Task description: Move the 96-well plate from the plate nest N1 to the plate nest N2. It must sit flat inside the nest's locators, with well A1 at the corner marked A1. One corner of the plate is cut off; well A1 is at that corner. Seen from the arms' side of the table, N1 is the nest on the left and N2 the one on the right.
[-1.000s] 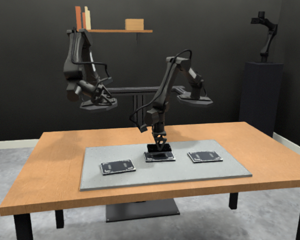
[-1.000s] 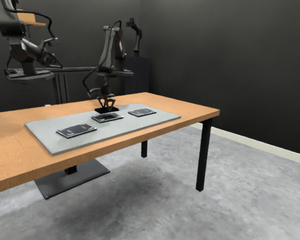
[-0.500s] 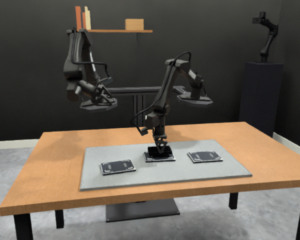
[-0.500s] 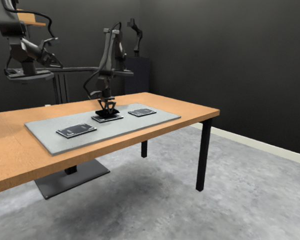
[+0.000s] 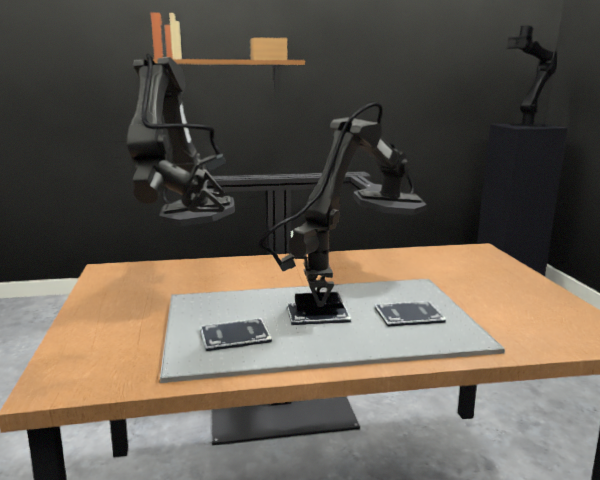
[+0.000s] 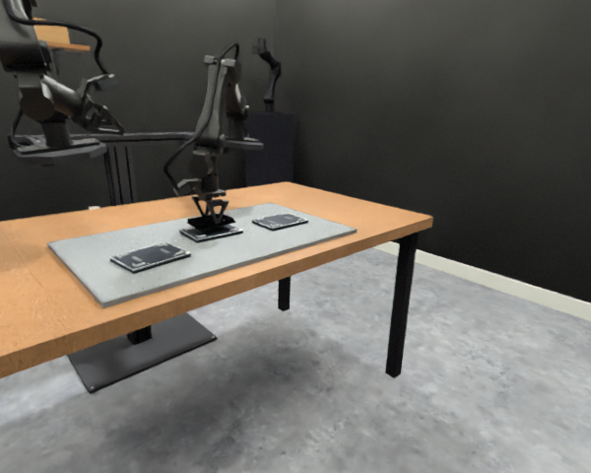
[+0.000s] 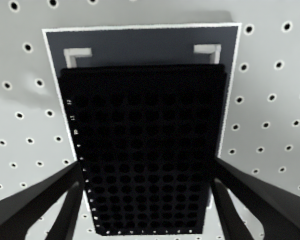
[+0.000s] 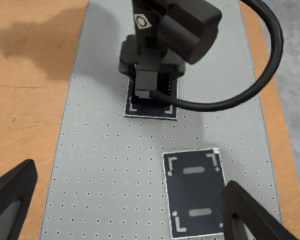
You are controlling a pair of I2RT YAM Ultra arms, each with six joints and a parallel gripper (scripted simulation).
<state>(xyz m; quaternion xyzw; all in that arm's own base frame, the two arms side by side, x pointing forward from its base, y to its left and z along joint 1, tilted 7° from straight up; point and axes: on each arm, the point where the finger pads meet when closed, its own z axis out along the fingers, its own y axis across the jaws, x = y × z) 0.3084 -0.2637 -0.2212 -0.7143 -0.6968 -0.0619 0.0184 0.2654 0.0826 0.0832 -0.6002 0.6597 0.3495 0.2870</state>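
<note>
Now: left hand 40 mm above the plate nest. The rest, counted from my left hand: black 96-well plate: 10 mm below.
</note>
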